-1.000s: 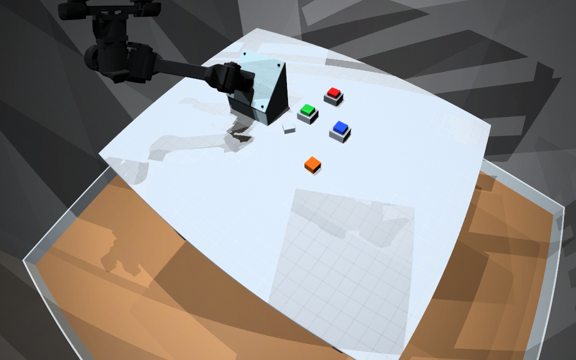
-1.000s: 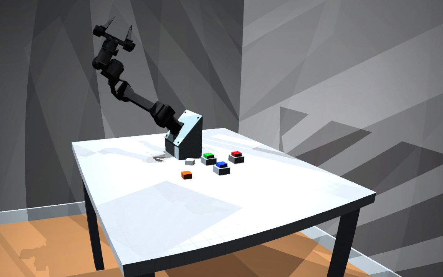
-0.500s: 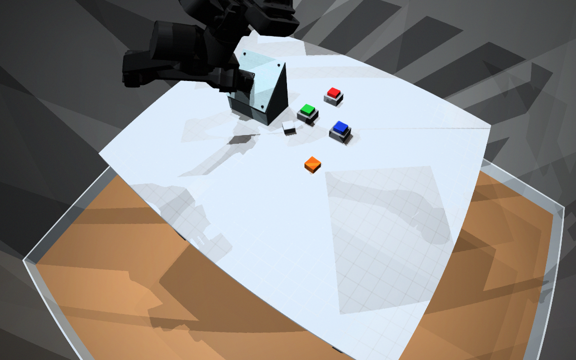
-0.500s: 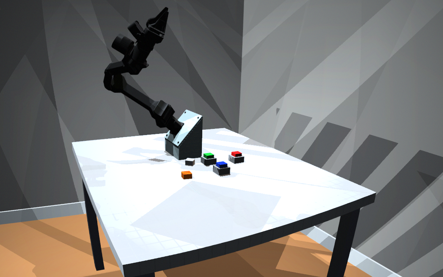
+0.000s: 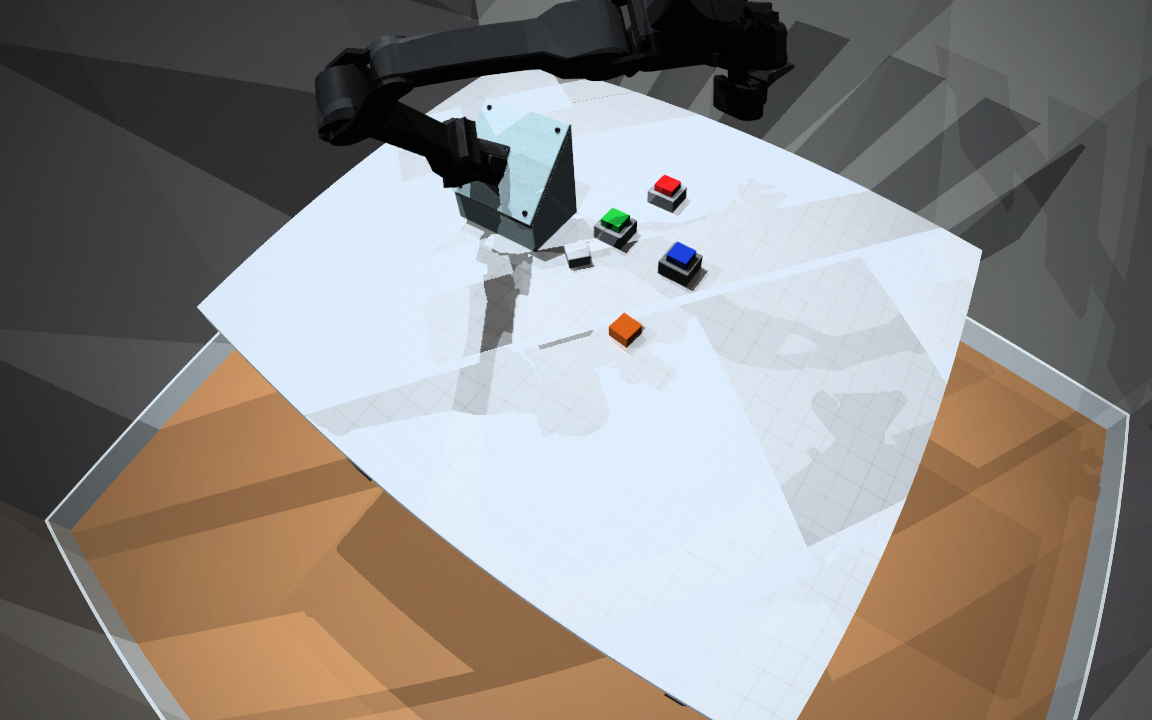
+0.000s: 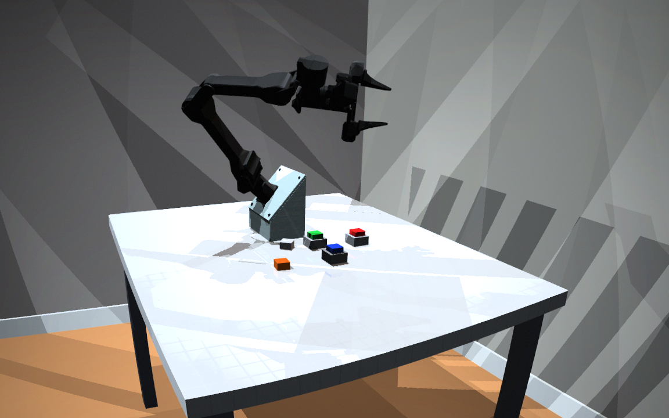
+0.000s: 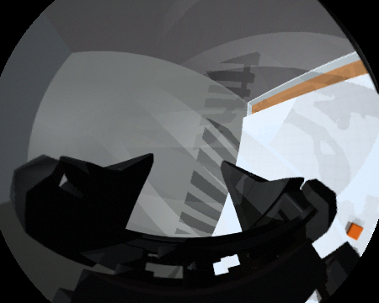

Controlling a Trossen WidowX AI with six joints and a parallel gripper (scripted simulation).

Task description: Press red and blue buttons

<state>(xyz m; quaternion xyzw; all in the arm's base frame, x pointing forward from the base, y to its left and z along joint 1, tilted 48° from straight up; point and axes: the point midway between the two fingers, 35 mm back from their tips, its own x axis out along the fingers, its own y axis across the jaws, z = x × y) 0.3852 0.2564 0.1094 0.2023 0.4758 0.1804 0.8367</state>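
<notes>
Now: gripper tip 360 mm above the red button, 160 mm past it and 40 mm to the right of it. Also, from my gripper tip: green button (360 mm below, 190 mm behind, 70 mm to the right); then blue button (360 mm below, 90 mm to the right, 80 mm behind); then orange block (380 mm below, 230 mm to the right, 90 mm behind).
</notes>
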